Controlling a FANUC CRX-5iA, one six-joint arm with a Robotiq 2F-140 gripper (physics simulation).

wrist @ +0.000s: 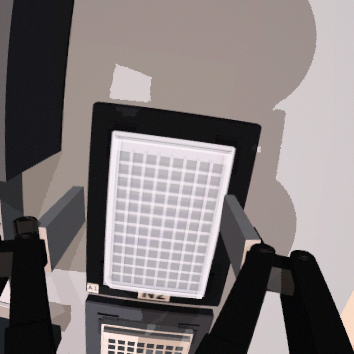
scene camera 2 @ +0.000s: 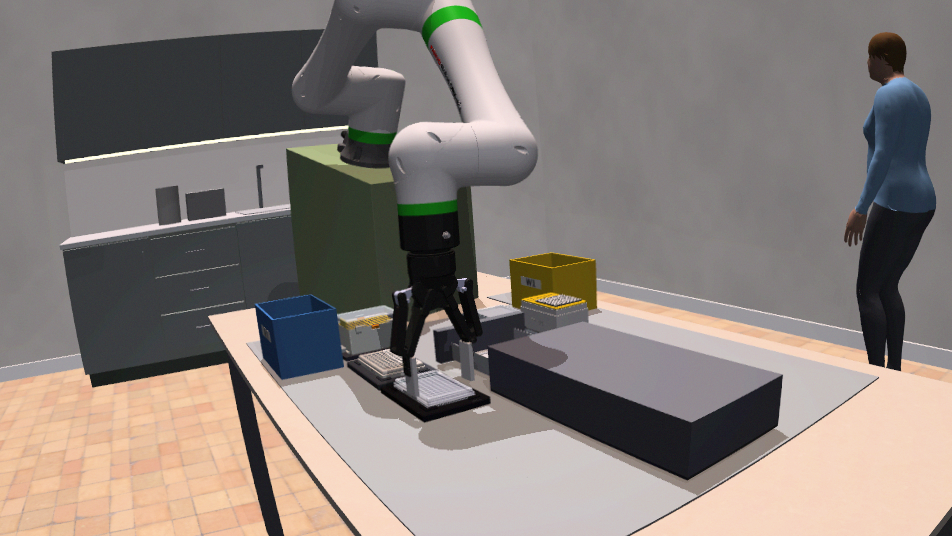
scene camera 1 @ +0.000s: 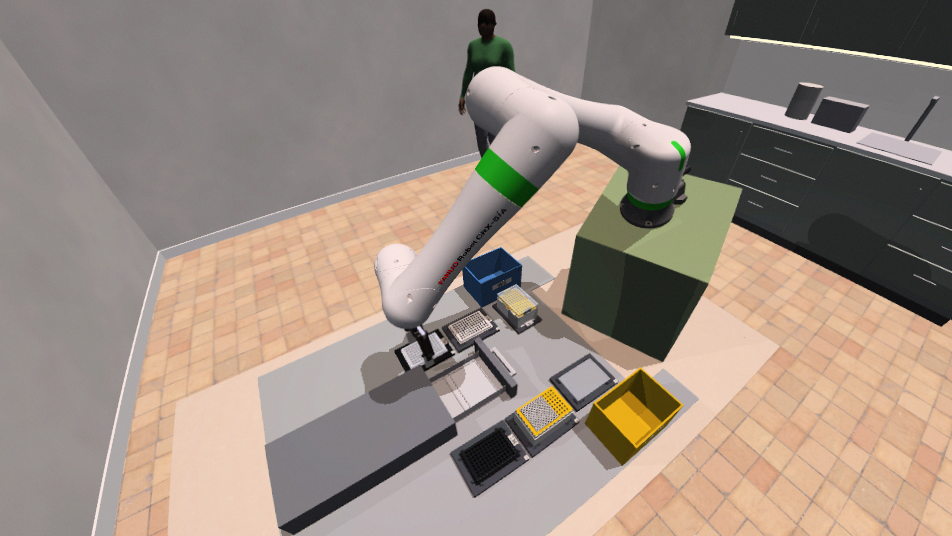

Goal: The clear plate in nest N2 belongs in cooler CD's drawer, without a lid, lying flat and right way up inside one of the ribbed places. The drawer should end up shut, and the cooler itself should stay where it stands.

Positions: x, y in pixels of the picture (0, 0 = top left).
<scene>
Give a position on a lidded tip box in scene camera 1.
521, 324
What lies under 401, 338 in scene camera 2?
My gripper.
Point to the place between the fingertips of my gripper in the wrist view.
At 152, 208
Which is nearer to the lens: the clear plate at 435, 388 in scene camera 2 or the yellow-topped tip box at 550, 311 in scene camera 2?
The clear plate.
</scene>
